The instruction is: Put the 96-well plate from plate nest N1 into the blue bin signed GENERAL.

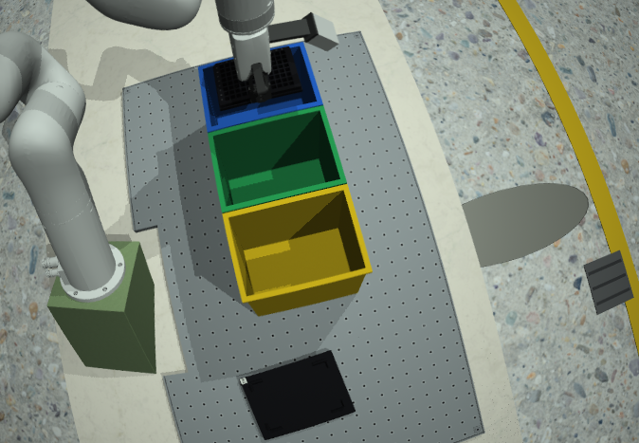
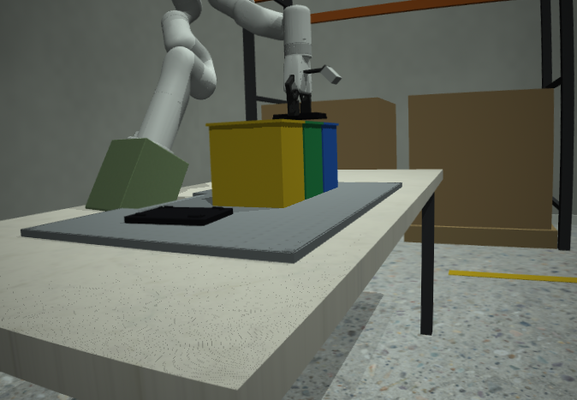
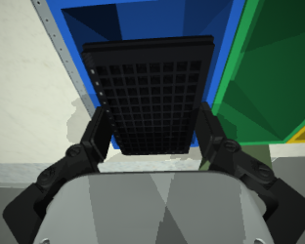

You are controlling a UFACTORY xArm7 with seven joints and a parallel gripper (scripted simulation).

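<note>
The black 96-well plate lies 1 cm below my hand. From my hand the other things lie so: yellow bin 26 cm to the right, 12 cm below, 1 cm ahead; then green bin 13 cm to the right, 12 cm below; then blue bin 12 cm below.
</note>
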